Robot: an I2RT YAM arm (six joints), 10 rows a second.
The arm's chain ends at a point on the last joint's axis. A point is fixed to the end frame.
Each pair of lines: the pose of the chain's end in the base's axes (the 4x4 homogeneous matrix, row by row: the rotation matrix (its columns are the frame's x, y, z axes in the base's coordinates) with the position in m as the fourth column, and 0 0 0 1 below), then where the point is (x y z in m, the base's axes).
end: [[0.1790 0.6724 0.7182 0.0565], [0.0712 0.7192 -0.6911 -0.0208], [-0.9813 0.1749 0.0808 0.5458], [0 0 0 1]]
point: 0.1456 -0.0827 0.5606
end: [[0.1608 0.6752 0.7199 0.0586], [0.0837 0.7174 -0.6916 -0.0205], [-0.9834 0.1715 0.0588 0.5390], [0 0 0 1]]
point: 0.1480 -0.0825 0.5514
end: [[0.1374 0.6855 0.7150 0.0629], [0.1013 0.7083 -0.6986 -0.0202], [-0.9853 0.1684 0.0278 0.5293], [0 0 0 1]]
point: 0.1520 -0.0832 0.5383
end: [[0.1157 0.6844 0.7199 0.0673], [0.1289 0.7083 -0.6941 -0.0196], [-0.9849 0.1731 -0.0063 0.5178], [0 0 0 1]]
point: 0.1570 -0.0822 0.5232
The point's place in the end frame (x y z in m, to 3 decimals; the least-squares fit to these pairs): -0.003 0.018 0.108
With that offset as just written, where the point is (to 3 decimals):
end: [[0.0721 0.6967 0.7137 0.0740], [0.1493 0.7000 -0.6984 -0.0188], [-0.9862 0.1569 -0.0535 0.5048], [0 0 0 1]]
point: 0.163 -0.082 0.505
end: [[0.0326 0.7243 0.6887 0.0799], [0.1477 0.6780 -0.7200 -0.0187], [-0.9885 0.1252 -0.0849 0.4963], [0 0 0 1]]
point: 0.167 -0.085 0.492
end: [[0.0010 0.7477 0.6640 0.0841], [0.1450 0.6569 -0.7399 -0.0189], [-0.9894 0.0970 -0.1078 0.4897], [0 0 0 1]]
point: 0.169 -0.087 0.483
